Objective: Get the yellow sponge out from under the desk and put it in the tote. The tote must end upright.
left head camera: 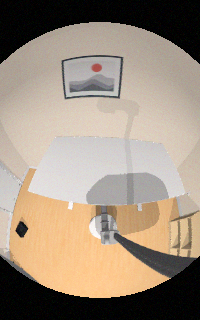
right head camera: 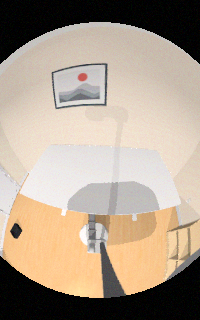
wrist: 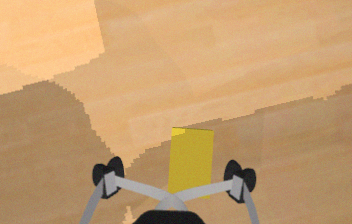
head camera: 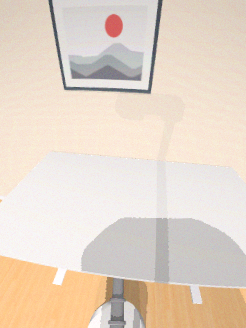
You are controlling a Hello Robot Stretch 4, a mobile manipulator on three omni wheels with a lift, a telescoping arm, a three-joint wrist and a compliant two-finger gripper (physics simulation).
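Frame: origin at the robot's base, x left, y ahead, z down, level; centimetres.
Where they show: gripper, fingertip midpoint: (wrist: 174, 171).
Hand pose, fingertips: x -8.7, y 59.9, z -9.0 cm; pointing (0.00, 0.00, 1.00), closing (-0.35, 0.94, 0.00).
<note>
Things, the pixels of their centre, and the offset from my fingertips. "pt": a spot on its surface instead. Level surfaces: height alone.
- yellow sponge, body centre: (wrist: 189, 160) dy +2.0, dx -1.2, dz +9.6 cm
- white desk, surface height: dz -83.2 cm
- small black box, body centre: (left head camera: 21, 229) (right head camera: 15, 230) dy -98.2, dx +169.8, dz +6.8 cm
- tan shelf unit, surface spot: (right head camera: 171, 245) (left head camera: 173, 234) pt dy -120.2, dx -126.5, dz +3.9 cm
The yellow sponge (wrist: 192, 157) lies on the wooden floor in the wrist view, mostly in shadow, with its long side running up the view. My gripper (wrist: 174, 171) is open and empty above it. The sponge shows between the two fingertips, nearer the right one, and a grey finger link covers part of its lower end. The white desk (head camera: 75, 210) (left head camera: 70, 165) (right head camera: 50, 175) hides the gripper and sponge in the head views. I cannot make out a tote for certain in any view.
My arm (head camera: 117, 287) reaches under the desk's front edge. A small black box (left head camera: 21, 229) (right head camera: 16, 230) stands on the floor at the left. A tan shelf unit (left head camera: 173, 235) (right head camera: 171, 245) is at the right. A framed picture (head camera: 58, 55) hangs on the wall behind the desk.
</note>
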